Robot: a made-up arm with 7 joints.
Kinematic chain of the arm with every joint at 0, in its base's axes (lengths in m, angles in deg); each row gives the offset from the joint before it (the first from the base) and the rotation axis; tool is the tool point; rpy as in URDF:
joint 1: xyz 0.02 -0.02 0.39 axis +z
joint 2: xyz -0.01 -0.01 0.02 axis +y
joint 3: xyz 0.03 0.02 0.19 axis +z
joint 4: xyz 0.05 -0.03 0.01 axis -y
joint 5: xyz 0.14 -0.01 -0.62 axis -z
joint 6: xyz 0 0 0.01 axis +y
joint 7: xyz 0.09 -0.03 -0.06 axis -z
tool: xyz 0.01 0.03 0 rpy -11.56 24.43 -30.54
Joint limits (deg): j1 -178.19..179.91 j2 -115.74..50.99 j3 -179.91..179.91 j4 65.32..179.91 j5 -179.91..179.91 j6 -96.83..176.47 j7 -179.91..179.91
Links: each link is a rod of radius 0.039 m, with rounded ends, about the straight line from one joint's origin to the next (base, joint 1, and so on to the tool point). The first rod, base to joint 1, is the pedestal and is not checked.
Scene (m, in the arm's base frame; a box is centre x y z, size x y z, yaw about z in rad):
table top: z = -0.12
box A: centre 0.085 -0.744 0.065 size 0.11 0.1 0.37 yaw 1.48
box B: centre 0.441 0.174 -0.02 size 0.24 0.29 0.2 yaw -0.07
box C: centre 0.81 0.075 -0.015 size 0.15 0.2 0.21 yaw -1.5
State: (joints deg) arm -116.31 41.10 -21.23 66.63 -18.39 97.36 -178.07
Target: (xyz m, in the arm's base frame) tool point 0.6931 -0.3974 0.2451
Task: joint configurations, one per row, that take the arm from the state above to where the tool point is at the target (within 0.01 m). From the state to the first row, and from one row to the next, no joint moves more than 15 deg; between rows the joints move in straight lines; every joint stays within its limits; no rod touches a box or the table.
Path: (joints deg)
1: -106.26 27.84 -10.79 67.22 -17.19 100.84 -176.68
2: -96.22 14.58 -0.35 67.81 -15.99 104.32 -175.29
3: -86.17 1.31 10.10 68.40 -14.80 107.81 -173.90
4: -72.44 13.99 24.20 73.49 -15.73 100.18 -175.97
5: -58.71 26.66 38.30 78.59 -16.66 92.55 -178.04

